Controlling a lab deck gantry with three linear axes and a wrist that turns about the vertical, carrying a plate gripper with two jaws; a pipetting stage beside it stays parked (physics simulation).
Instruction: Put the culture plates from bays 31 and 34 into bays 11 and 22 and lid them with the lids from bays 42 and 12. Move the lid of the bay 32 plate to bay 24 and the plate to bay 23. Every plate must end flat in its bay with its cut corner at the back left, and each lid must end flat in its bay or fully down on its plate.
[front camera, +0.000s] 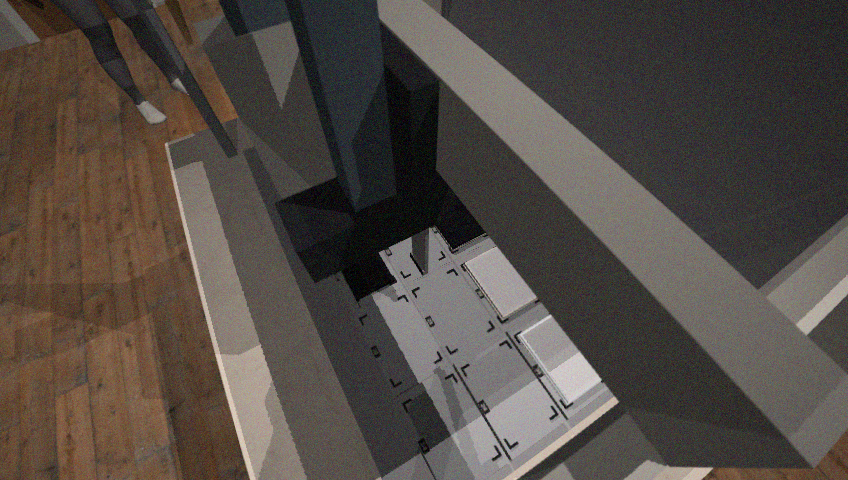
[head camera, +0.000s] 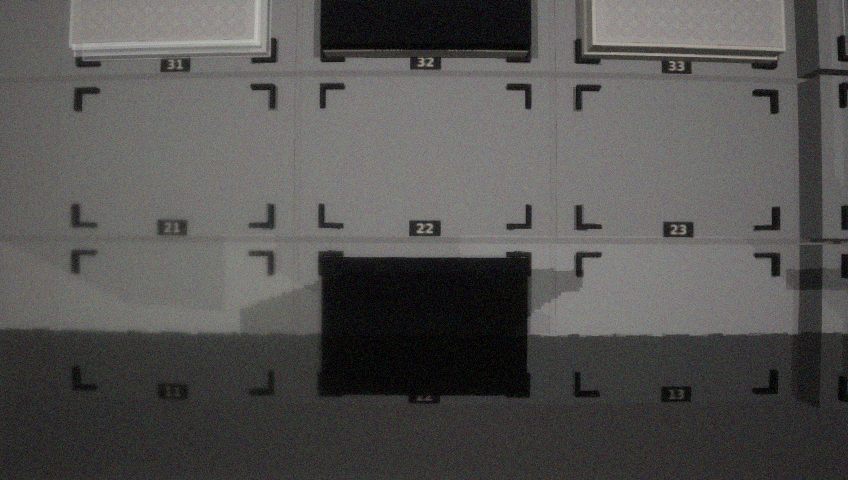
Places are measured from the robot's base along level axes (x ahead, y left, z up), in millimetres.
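Where they show: gripper, fingertip midpoint: (front camera: 386, 281); robot's base, origin of the base link: (head camera: 80, 384).
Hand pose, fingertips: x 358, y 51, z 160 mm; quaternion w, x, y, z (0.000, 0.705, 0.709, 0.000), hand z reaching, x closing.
Each offset is from my fingertips to the top centre of the thing. "spot": to the spot under its first point.
My gripper (front camera: 392, 277) hangs around bays 12 and 22 in the front view; one finger shows, the other is lost in the dark. No held thing shows at the visible finger. The black lid @(dz -152, dx -130, dy -8 mm) (front camera: 370, 286) (head camera: 424, 325) lies in bay 12. The bay 32 plate has its black lid @(dz -143, dx -130, dy +206 mm) (front camera: 461, 223) (head camera: 424, 23) on. A pale plate @(spot: dz -145, dx -291, dy +181 mm) (head camera: 166, 20) is in bay 31, and another plate @(dz -131, dx +198, dy +206 mm) (front camera: 562, 359) is in bay 34. Bay 11 @(spot: dz -160, dx -294, dy -8 mm) (head camera: 172, 321), bay 22 @(spot: dz -160, dx -131, dy +100 mm) (head camera: 424, 154), bay 23 @(spot: dz -160, dx +47, dy +98 mm) (front camera: 455, 315) (head camera: 676, 157) and bay 24 @(spot: dz -145, dx +200, dy +116 mm) (front camera: 517, 386) hold no plates. Bay 42 is hidden.
A pale plate @(dz -145, dx +34, dy +206 mm) (front camera: 501, 282) (head camera: 687, 26) stands in bay 33, beside bays 32 and 34. A large grey beam (front camera: 565, 166) crosses the front view and hides the back row. The blue-grey gripper column (front camera: 351, 101) hides bay 31 there.
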